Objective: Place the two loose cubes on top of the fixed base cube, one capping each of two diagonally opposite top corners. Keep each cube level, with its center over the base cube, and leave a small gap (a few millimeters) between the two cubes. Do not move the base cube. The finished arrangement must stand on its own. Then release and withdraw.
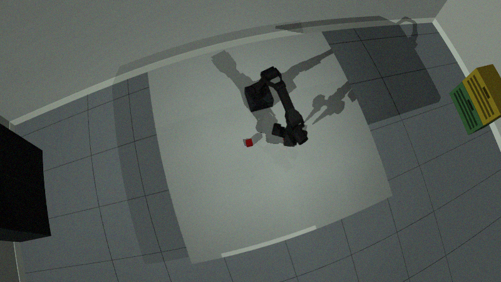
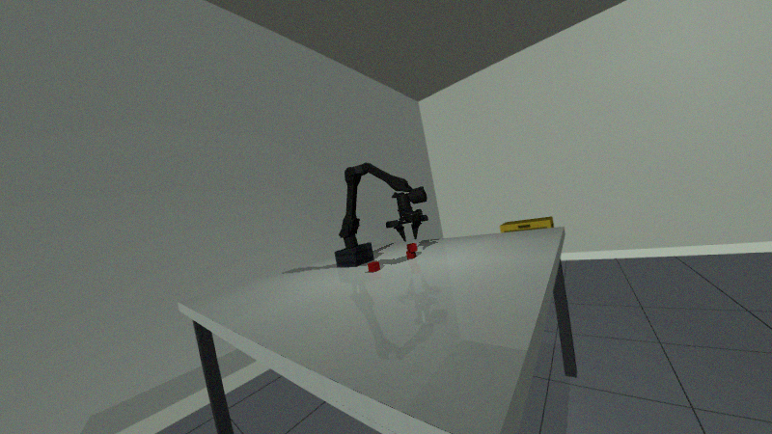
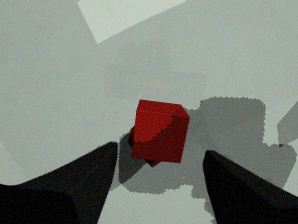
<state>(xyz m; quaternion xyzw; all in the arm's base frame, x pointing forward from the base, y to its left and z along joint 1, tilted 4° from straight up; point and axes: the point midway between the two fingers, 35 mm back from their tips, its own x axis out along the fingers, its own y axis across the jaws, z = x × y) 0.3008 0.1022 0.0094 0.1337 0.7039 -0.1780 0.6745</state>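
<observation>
My gripper tip is 3 cm above the red cube.
</observation>
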